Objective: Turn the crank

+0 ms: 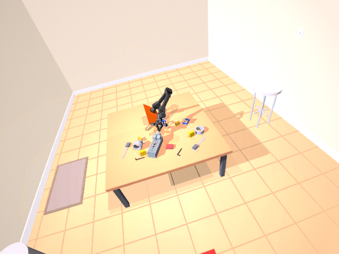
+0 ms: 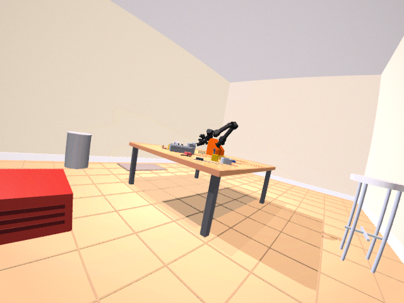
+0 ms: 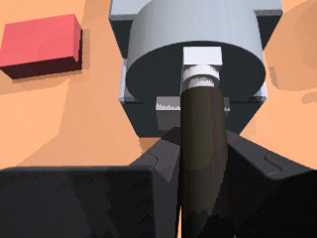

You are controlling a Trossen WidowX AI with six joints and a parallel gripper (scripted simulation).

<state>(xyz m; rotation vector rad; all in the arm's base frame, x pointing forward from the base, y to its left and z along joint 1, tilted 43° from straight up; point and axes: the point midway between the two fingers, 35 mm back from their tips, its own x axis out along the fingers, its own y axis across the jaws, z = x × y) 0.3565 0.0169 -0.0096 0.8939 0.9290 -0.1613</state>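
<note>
My gripper tip is now 20 mm below the dark crank handle, 10 mm to the right of it and 10 mm past it. Round my gripper tip: red pointer: 180 mm ahead, 100 mm to the right, 10 mm below; then red block: 180 mm ahead, 80 mm below, 70 mm to the left.
</note>
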